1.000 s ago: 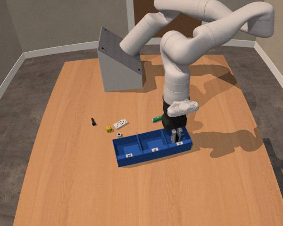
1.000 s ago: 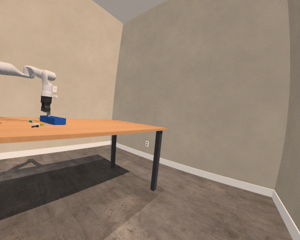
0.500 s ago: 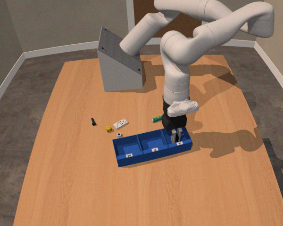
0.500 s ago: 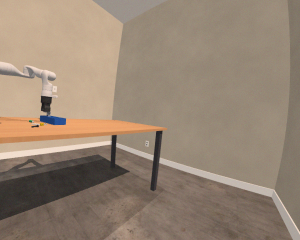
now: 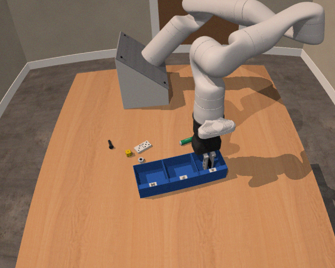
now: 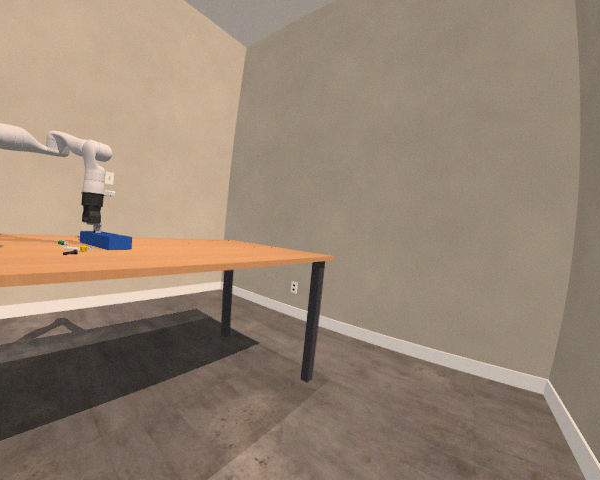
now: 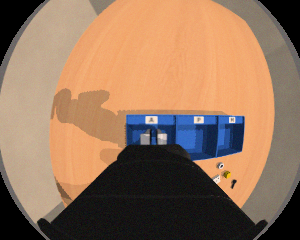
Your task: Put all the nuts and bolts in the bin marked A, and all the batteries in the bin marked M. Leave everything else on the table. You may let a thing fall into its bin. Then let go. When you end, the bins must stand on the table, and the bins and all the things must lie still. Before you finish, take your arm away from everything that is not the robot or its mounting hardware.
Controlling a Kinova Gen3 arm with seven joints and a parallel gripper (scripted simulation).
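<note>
My hand is 120 mm past the green battery, 40 mm to the left of it and 30 mm above it. Round my hand: silver nut (190 mm to the right, 70 mm behind, 30 mm below); then blue three-compartment bin (80 mm to the right, 10 mm below, 10 mm ahead); then white domino (180 mm to the right, 120 mm behind, 30 mm below).
</note>
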